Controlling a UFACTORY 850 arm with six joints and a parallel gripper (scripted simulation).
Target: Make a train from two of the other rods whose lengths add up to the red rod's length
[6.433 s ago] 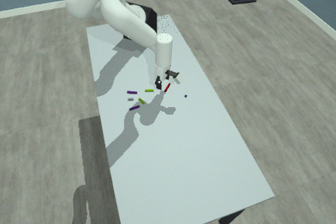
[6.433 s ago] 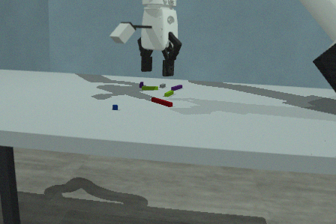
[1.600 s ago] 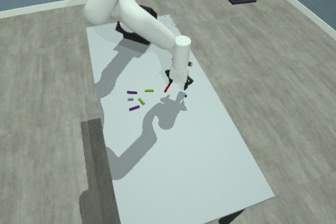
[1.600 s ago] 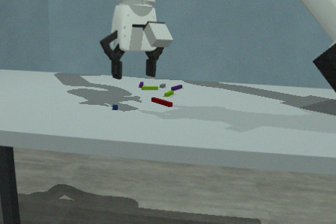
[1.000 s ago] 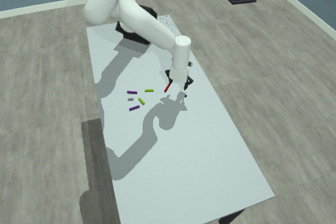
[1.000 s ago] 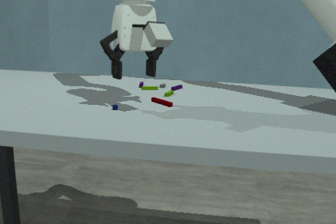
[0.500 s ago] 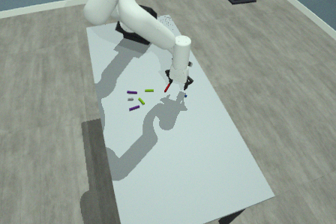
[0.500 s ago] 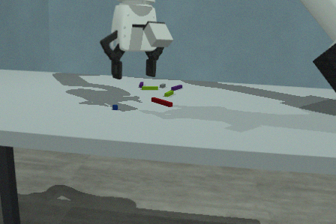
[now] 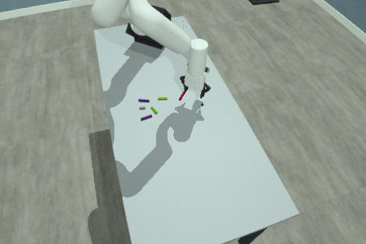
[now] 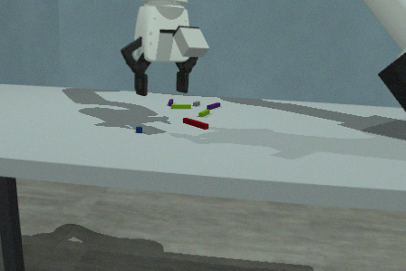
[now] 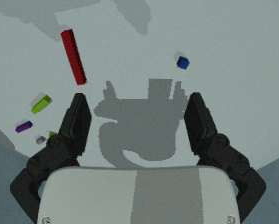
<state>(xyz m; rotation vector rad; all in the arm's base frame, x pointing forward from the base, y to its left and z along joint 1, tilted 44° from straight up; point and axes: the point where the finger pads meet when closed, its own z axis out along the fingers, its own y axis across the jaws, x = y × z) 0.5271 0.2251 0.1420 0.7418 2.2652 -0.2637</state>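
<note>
Now: hand 70 mm above the blue rod, 40 mm to the right of it and 30 mm short of it. Also, from my hand: red rod: 70 mm below, 60 mm behind, 40 mm to the right; then grey rod: 280 mm to the right, 70 mm below, 40 mm behind.
</note>
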